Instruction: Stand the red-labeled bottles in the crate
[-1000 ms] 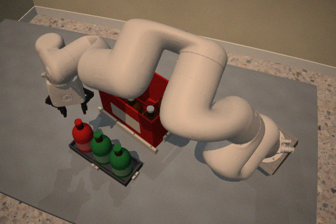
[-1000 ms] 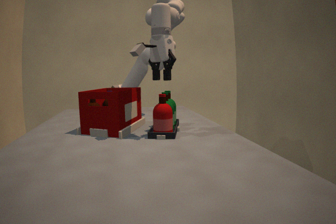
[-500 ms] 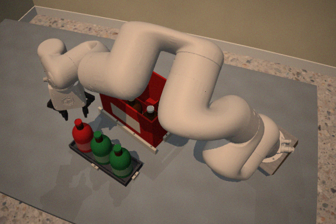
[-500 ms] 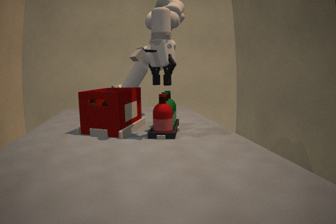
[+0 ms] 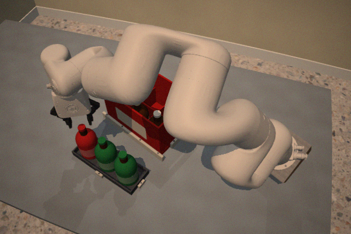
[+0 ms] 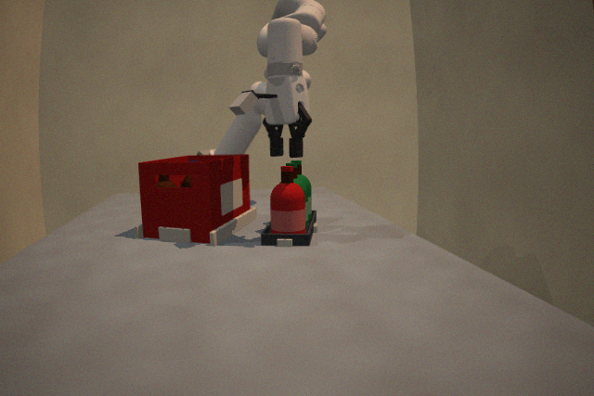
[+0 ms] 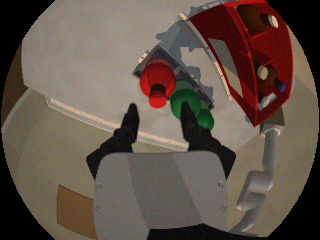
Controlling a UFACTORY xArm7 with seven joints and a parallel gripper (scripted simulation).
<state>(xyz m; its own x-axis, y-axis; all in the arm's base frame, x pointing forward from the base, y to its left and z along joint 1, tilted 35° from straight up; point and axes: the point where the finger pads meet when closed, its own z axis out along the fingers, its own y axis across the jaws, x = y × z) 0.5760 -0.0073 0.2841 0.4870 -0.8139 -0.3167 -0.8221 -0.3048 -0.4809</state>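
Right now my hand is 110 mm above the red-labeled bottle. From my hand the other things lie so: tray: 180 mm below, 80 mm behind, 20 mm to the left; crate: 200 mm to the right, 150 mm behind, 110 mm below.
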